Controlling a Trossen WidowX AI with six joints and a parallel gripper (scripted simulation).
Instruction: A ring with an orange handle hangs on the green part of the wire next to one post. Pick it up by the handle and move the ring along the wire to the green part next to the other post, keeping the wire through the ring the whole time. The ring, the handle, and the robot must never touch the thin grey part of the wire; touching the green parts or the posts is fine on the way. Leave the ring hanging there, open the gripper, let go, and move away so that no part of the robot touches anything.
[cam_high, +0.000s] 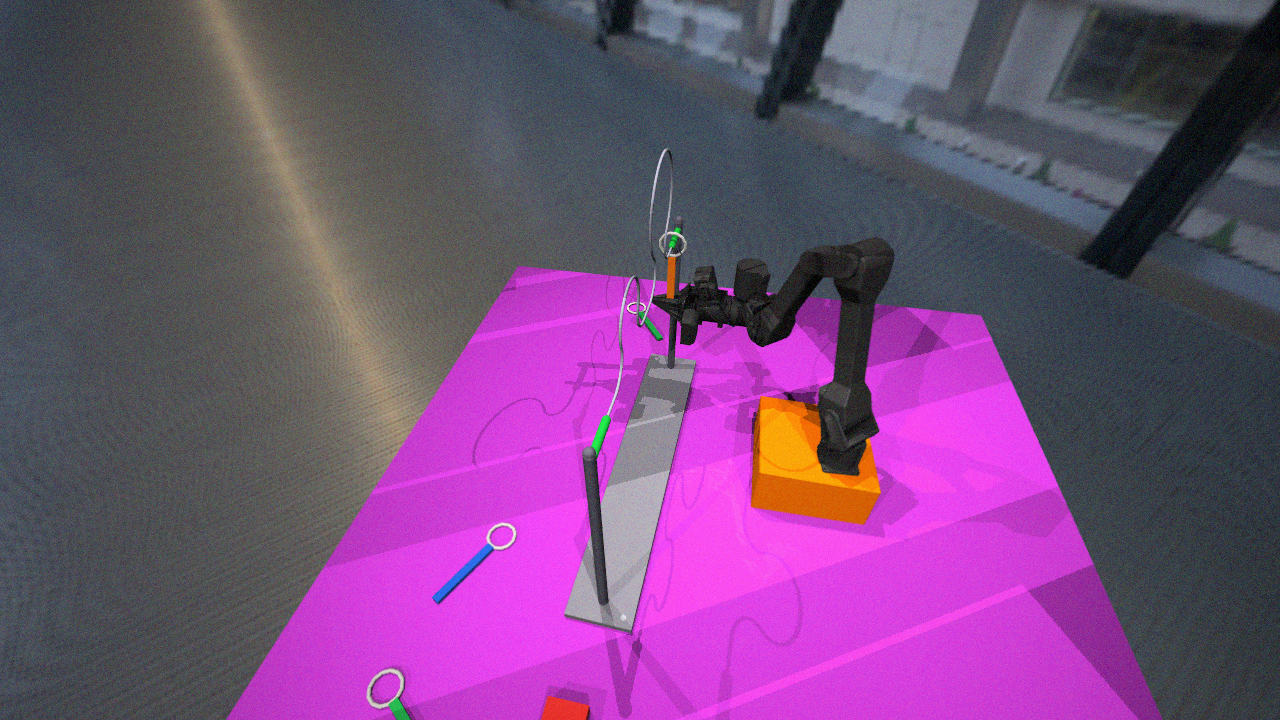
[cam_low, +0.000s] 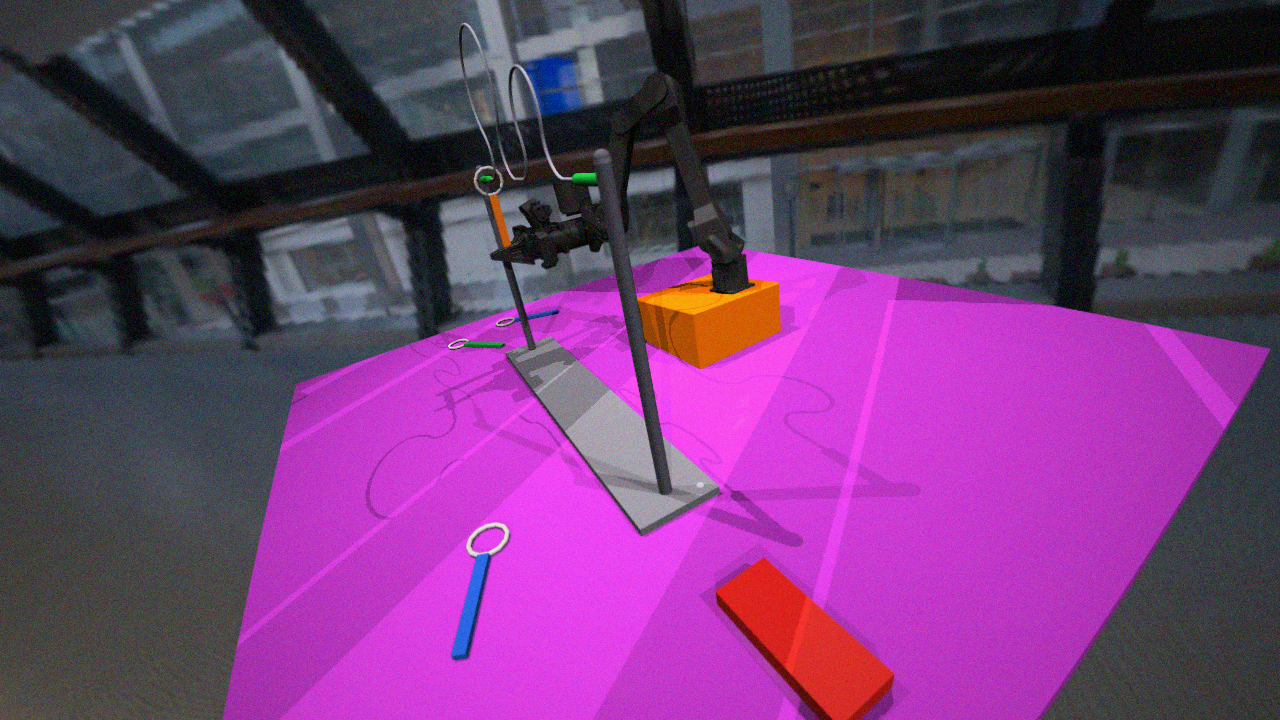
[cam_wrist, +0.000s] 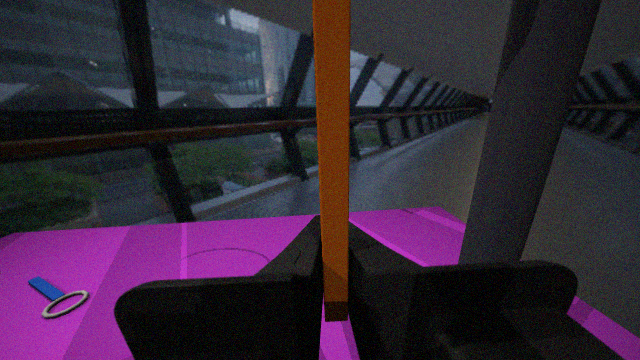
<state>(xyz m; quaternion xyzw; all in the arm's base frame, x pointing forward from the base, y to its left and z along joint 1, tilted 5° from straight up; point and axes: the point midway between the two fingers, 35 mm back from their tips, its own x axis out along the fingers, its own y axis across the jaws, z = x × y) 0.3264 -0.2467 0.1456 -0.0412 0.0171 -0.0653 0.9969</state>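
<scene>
Right now the ring with orange handle is 40 mm behind my gripper tip and 90 mm above it. Round my gripper tip: red block 70 mm ahead, 730 mm to the left, 230 mm below; then ring with blue handle 250 mm ahead, 450 mm to the left, 230 mm below.
</scene>
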